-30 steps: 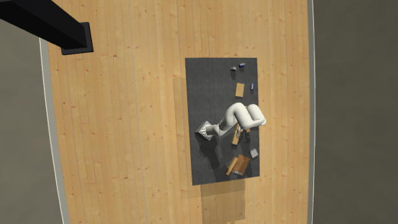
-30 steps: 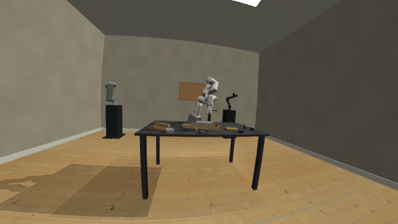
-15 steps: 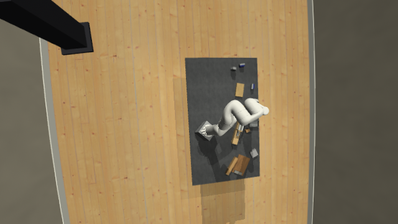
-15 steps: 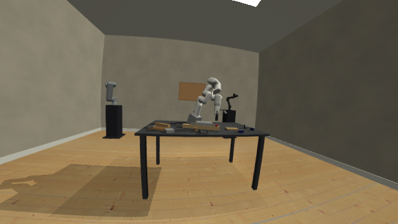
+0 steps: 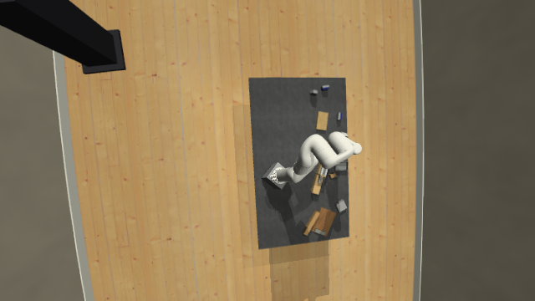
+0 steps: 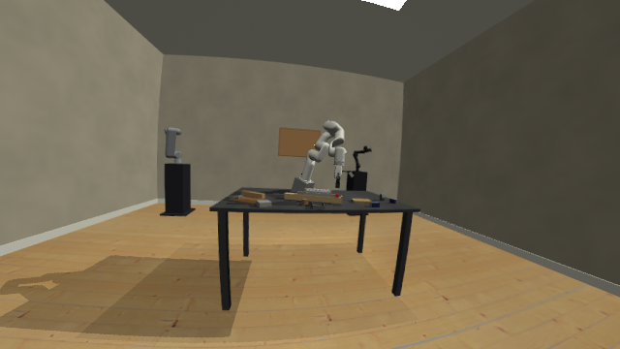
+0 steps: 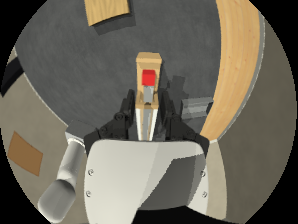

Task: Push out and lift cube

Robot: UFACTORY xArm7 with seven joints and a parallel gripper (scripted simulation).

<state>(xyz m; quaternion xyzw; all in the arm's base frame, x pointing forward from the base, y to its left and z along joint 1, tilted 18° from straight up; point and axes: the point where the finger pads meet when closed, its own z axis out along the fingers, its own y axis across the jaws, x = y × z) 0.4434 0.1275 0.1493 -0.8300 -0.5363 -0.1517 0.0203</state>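
Now: hand 8 cm above the red cube. Also, from my hand: flat wooden plate: 23 cm to the left, 13 cm below, 1 cm behind; then wooden channel: 14 cm to the right, 8 cm below, 6 cm behind; then grey tray: 19 cm to the right, 13 cm below, 12 cm ahead.
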